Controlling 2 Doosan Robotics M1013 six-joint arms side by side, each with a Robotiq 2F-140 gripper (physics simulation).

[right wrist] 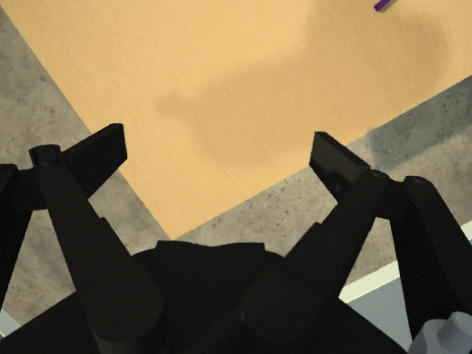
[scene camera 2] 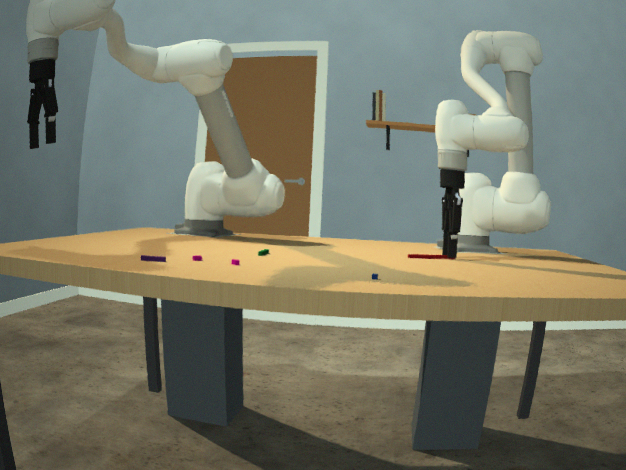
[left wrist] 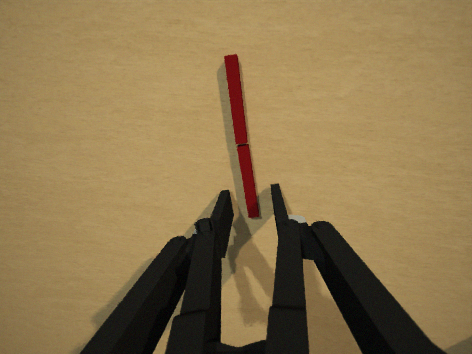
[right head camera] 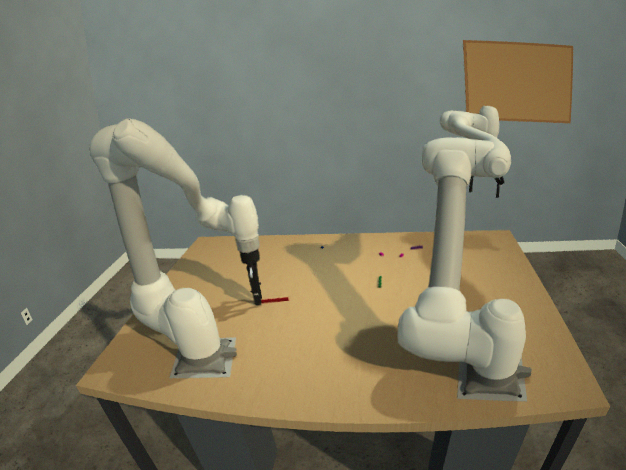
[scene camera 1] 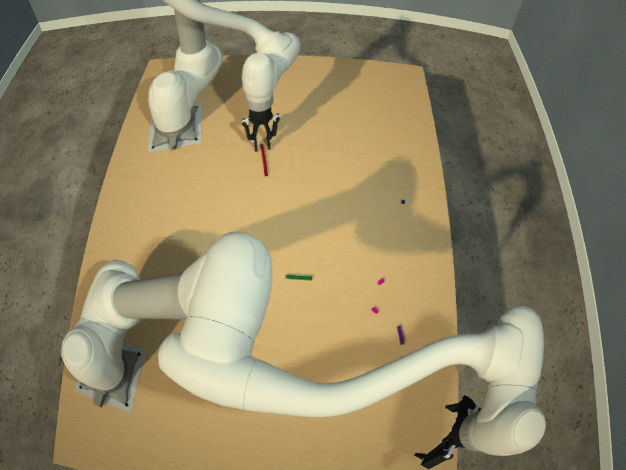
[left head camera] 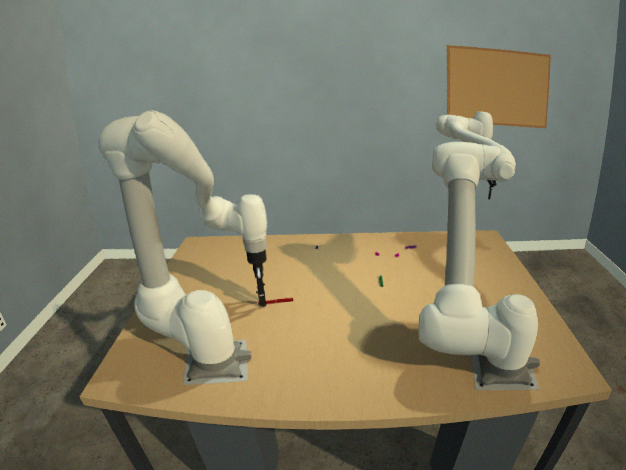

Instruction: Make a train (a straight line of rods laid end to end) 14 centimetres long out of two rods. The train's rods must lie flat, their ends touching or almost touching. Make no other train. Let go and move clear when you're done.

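Places are measured from the left arm's base along level axes (x down, y back, z left), in metres.
Pixels of known places: left gripper, fingertip midpoint: (scene camera 2: pixel 449 256) (left wrist: pixel 251 200) (right head camera: pixel 258 301) (scene camera 1: pixel 262 147) (left head camera: pixel 262 302); right gripper, fingertip midpoint: (right wrist: pixel 220 144) (scene camera 2: pixel 42 145) (right head camera: pixel 483 194) (scene camera 1: pixel 434 432) (left head camera: pixel 476 196); left arm's base, link origin: (scene camera 2: pixel 468 250) (right head camera: pixel 203 357) (scene camera 1: pixel 175 126) (left head camera: pixel 215 361); right arm's base, link origin: (scene camera 2: pixel 203 234) (right head camera: pixel 491 375) (scene camera 1: pixel 109 371) (left head camera: pixel 503 366).
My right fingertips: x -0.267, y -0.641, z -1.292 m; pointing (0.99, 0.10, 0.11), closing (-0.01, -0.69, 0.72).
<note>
Ahead of a thing's pixels: the offset from my right fingertips to its top centre. Level surfaces: height alone.
Two red rods lie flat end to end in a nearly straight line, with a very thin dark gap between their ends in the left wrist view. The farther red rod {dz +1.015, dx +0.257, dy +0.298 m} (left wrist: pixel 236 100) is at the top there; the nearer red rod {dz +1.088, dx +0.257, dy +0.299 m} (left wrist: pixel 247 180) reaches down between my left fingers. My left gripper (left wrist: pixel 251 200) (scene camera 1: pixel 262 148) is open, low at the table, one finger on each side of the nearer rod and apart from it. My right gripper (right wrist: pixel 220 144) (scene camera 2: pixel 42 146) is open and empty, high over the table's far right corner in the head views.
A green rod {dz +0.588, dx +0.257, dy +0.243 m} (scene camera 1: pixel 298 277) (left head camera: pixel 381 280) lies near the middle of the table {dx +0.267 m} (scene camera 1: pixel 323 116). Two small magenta rods {dz +0.534, dx +0.257, dy -0.007 m} (scene camera 1: pixel 380 281) {dz +0.442, dx +0.257, dy +0.030 m} (scene camera 1: pixel 374 310), a purple rod {dz +0.346, dx +0.257, dy -0.033 m} (scene camera 1: pixel 400 334) and a small blue cube-like piece {dz +0.811, dx +0.257, dy -0.153 m} (scene camera 1: pixel 403 201) lie toward the far edge in the head views.
</note>
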